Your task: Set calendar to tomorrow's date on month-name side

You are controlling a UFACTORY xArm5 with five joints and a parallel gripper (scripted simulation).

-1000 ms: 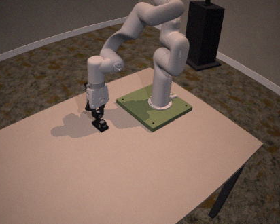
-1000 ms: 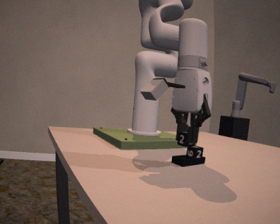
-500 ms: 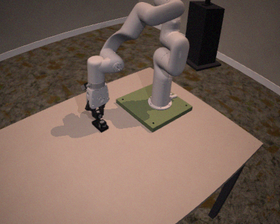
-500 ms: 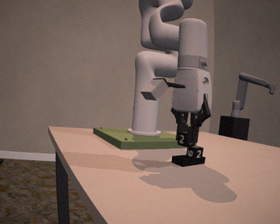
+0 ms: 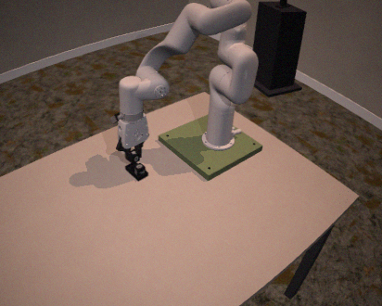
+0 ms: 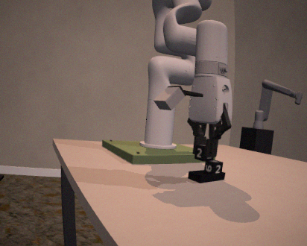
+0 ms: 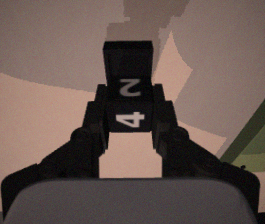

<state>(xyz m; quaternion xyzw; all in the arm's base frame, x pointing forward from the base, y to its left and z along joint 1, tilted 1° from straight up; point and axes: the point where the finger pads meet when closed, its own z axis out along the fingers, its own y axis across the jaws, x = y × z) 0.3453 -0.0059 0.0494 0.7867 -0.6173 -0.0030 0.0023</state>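
The black calendar tray lies 70 mm below my hand and 20 mm to the left of it.
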